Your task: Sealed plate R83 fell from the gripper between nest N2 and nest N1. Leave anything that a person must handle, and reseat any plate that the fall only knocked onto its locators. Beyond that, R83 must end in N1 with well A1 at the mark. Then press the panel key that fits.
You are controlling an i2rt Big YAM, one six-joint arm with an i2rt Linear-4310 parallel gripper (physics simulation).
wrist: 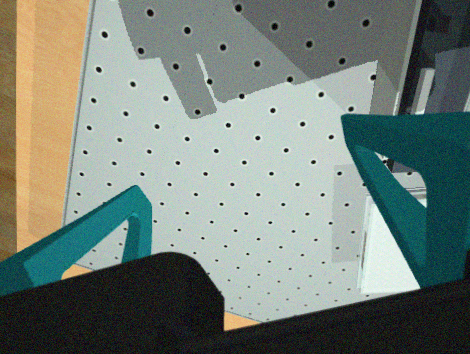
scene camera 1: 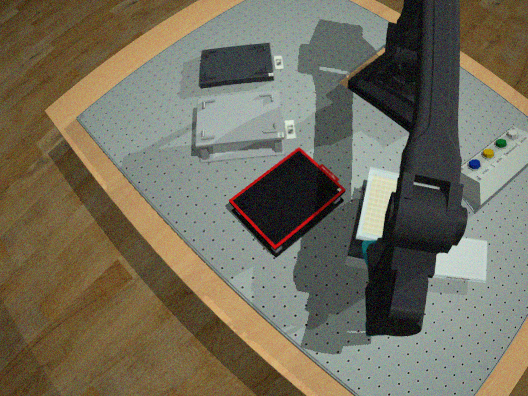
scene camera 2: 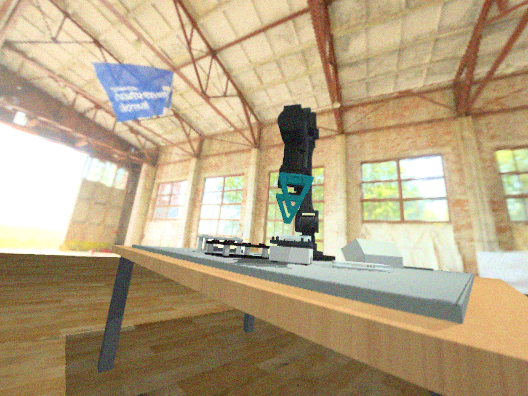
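Pixels of known places: gripper, between the fingertips: (wrist: 237, 164) (scene camera 1: 376, 304) (scene camera 2: 289, 219); arm's base, origin of its link: (scene camera 1: 402, 86).
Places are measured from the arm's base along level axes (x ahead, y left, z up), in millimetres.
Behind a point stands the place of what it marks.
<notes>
A plate with cream wells (scene camera 1: 378, 205) {x 320, y 126, z 55 mm} lies on a dark nest (scene camera 1: 354, 247) {x 397, y 134, z 34 mm}, partly behind the arm in scene camera 1; whether it is fully seated I cannot tell. A white flat plate or lid (scene camera 1: 462, 260) {x 273, y 314, z -7 mm} (wrist: 387, 250) {x 291, y 313, z -7 mm} lies on the pegboard beside it. Grey nest N1 (scene camera 1: 240, 117) {x 321, y -184, z 38 mm} holds no plate. The key panel (scene camera 1: 495, 172) {x 104, y 281, z 58 mm} has blue (scene camera 1: 474, 164) {x 115, y 234, z 50 mm}, yellow (scene camera 1: 488, 153) {x 67, y 249, z 50 mm}, green (scene camera 1: 501, 143) {x 20, y 265, z 51 mm} and white (scene camera 1: 512, 133) {x -29, y 277, z 49 mm} keys. My gripper (scene camera 2: 290, 212) {x 465, y 226, z 75 mm} (wrist: 237, 164) {x 465, y 226, z 75 mm} is open and empty, high above the pegboard; the arm mostly hides it in scene camera 1. R83's label and A1 are not readable.
A red-framed black tray (scene camera 1: 287, 197) {x 389, y -15, z 19 mm} lies between nest N1 and the cream plate. A dark nest (scene camera 1: 237, 65) {x 189, y -325, z -5 mm} stands behind N1. The arm (scene camera 1: 435, 100) {x 366, y 173, z 402 mm} spans the right side and casts a long shadow. The wooden table edge (scene camera 1: 200, 280) {x 589, y -44, z -34 mm} (wrist: 45, 125) {x 614, y 318, z -34 mm} runs along the pegboard.
</notes>
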